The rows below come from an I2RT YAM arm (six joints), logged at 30 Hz.
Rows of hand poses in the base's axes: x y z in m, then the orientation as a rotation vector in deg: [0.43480 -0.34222 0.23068 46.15 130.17 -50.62]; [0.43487 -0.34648 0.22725 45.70 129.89 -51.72]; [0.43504 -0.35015 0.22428 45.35 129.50 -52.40]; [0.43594 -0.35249 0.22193 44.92 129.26 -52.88]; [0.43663 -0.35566 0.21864 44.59 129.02 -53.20]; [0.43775 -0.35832 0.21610 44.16 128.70 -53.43]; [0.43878 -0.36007 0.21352 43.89 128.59 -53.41]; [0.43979 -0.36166 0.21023 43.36 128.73 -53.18]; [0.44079 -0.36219 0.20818 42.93 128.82 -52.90]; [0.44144 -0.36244 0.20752 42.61 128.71 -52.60]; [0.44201 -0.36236 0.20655 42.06 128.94 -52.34]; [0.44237 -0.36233 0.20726 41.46 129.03 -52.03]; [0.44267 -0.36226 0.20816 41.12 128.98 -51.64]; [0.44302 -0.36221 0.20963 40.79 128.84 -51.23]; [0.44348 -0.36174 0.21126 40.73 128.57 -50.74]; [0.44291 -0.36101 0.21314 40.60 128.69 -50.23]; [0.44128 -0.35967 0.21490 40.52 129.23 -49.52]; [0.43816 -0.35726 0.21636 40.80 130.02 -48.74]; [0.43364 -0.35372 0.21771 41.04 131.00 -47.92]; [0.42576 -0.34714 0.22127 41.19 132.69 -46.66]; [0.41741 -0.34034 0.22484 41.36 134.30 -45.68]
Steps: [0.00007 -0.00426 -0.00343 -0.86 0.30 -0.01]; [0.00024 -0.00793 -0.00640 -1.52 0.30 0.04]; [0.00114 -0.01027 -0.00875 -2.02 0.35 0.20]; [0.00183 -0.01344 -0.01204 -2.40 0.32 0.34]; [0.00295 -0.01610 -0.01458 -2.80 0.18 0.59]; [0.00398 -0.01785 -0.01716 -2.92 0.09 0.79]; [0.00499 -0.01944 -0.02045 -2.88 0.12 1.24]; [0.00599 -0.01997 -0.02250 -2.81 0.07 1.63]; [0.00664 -0.02022 -0.02316 -2.79 -0.15 1.96]; [0.00721 -0.02014 -0.02413 -2.70 -0.05 2.43]; [0.00757 -0.02011 -0.02342 -2.66 -0.10 2.96]; [0.00787 -0.02004 -0.02252 -2.57 -0.30 3.33]; [0.00822 -0.01999 -0.02105 -2.50 -0.60 3.70]; [0.00868 -0.01952 -0.01942 -2.38 -1.05 3.90]; [0.00811 -0.01879 -0.01754 -2.07 -1.18 4.15]; [0.00648 -0.01745 -0.01578 -1.45 -1.06 4.42]; [0.00336 -0.01504 -0.01432 -0.56 -0.77 4.44]; [-0.00116 -0.01150 -0.01297 0.42 -0.34 4.49]; [-0.00904 -0.00492 -0.00941 1.96 0.50 4.71]; [-0.01739 0.00188 -0.00584 3.30 1.41 4.82]
